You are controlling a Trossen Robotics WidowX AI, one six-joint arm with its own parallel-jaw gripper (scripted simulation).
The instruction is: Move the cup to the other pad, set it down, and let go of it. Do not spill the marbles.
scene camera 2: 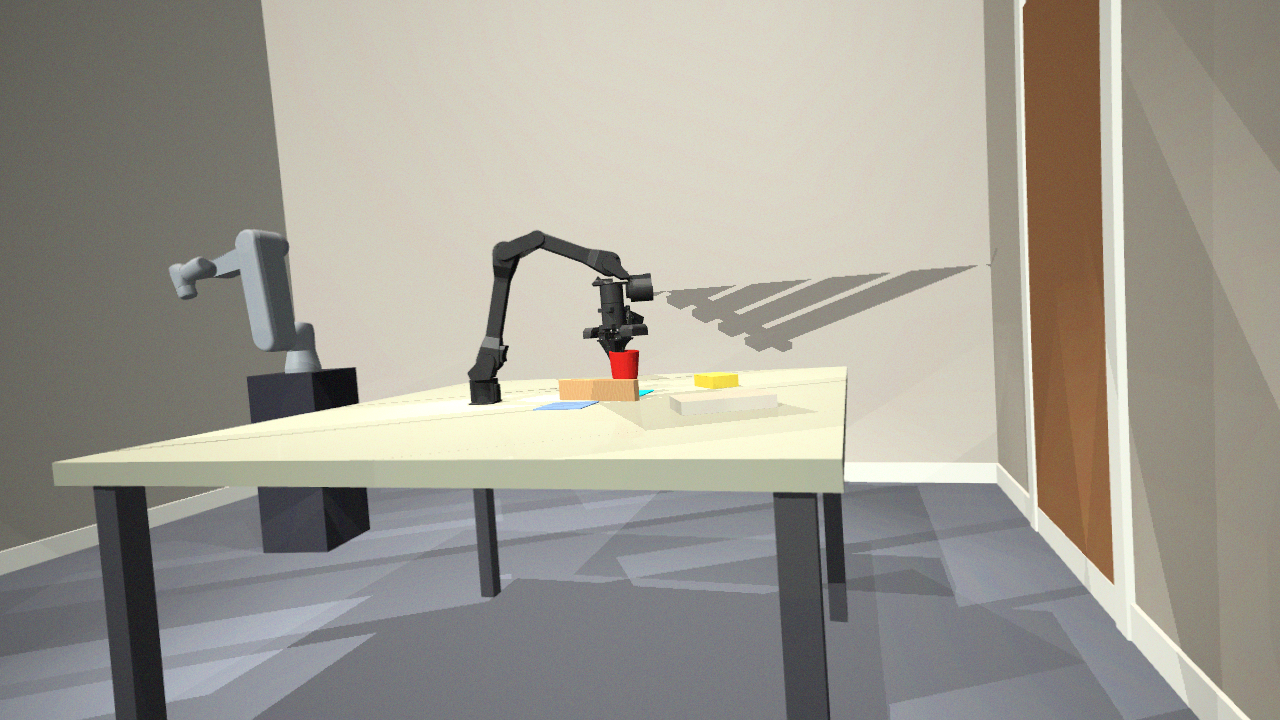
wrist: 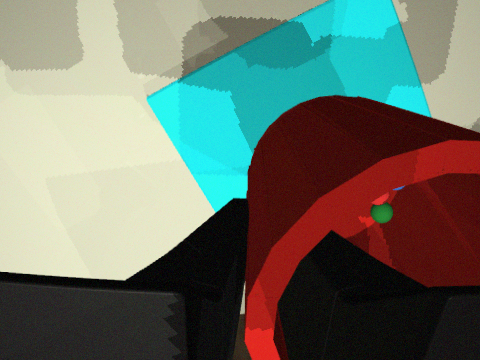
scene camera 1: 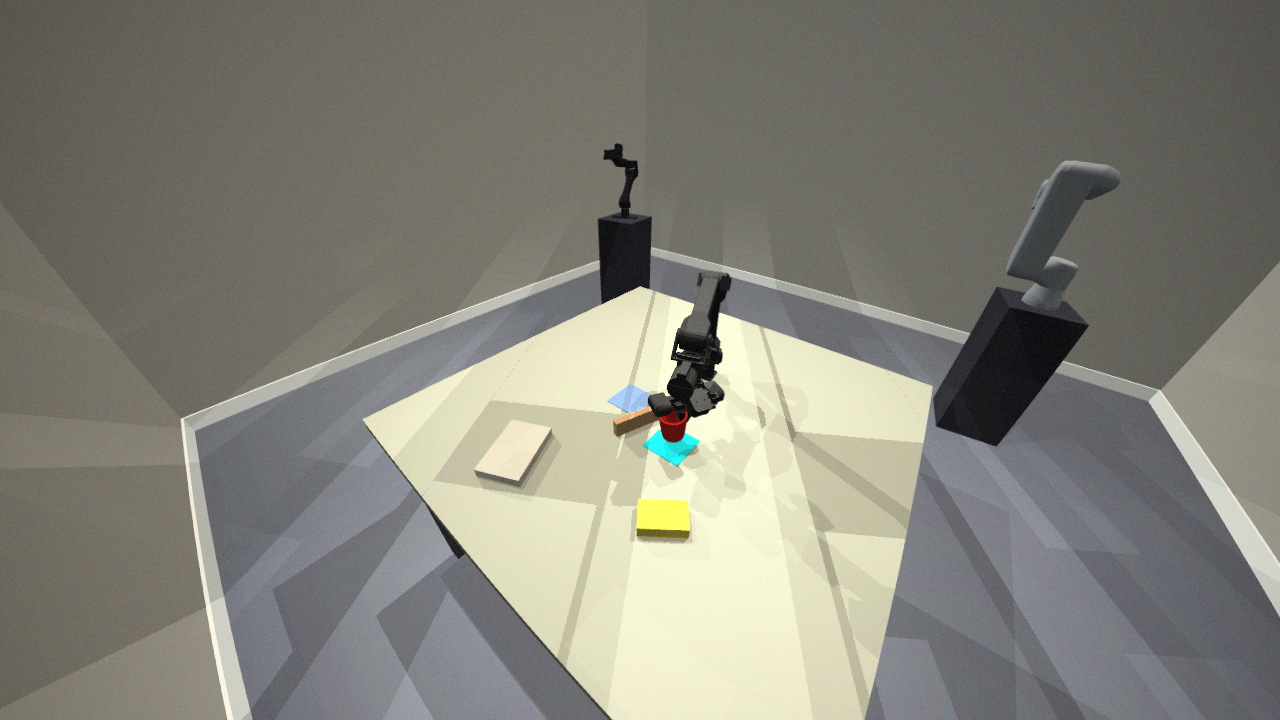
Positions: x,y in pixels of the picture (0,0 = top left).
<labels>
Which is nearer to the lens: the yellow block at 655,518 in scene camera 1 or the pale flat slab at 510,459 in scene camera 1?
The yellow block.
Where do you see a red cup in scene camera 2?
At 624,365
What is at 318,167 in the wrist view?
A red cup.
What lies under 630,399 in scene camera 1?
A light blue pad.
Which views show the pale flat slab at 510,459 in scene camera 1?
Scene camera 2 and scene camera 1 only.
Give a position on a wooden block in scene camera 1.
At 645,416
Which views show my gripper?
Scene camera 2, the wrist view and scene camera 1: all of them.
</labels>
